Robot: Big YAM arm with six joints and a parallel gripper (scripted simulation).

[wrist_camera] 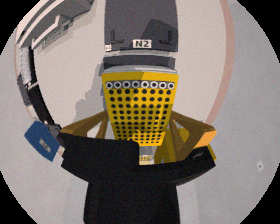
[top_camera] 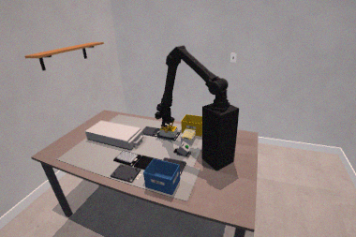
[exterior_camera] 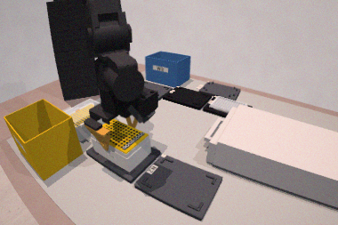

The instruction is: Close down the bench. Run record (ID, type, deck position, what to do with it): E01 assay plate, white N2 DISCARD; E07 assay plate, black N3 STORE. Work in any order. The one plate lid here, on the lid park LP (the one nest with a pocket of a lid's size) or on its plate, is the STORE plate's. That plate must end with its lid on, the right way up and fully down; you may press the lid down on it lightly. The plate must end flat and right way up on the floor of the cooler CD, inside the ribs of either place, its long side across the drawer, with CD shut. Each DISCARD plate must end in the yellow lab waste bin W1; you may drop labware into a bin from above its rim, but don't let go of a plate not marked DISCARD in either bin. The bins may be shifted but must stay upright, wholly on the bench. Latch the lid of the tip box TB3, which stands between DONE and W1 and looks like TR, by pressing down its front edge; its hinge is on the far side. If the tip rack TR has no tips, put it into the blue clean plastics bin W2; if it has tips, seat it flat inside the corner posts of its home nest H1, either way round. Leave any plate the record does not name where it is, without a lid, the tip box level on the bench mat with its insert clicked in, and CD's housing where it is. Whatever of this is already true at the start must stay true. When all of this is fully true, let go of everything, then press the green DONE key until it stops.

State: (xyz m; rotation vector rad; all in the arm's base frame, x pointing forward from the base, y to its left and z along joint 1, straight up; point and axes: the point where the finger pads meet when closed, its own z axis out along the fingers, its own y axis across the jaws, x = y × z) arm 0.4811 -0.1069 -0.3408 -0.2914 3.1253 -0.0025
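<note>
Now: hand 1 cm to the left of the tip rack TR and 1 cm above it. The rest, counted from my hand: DONE key block (24 cm behind, 15 cm to the left, 1 cm below); then yellow bin W1 (16 cm to the right, 15 cm behind, 2 cm below); then plate lid (25 cm ahead, 24 cm to the left, 3 cm below).
</note>
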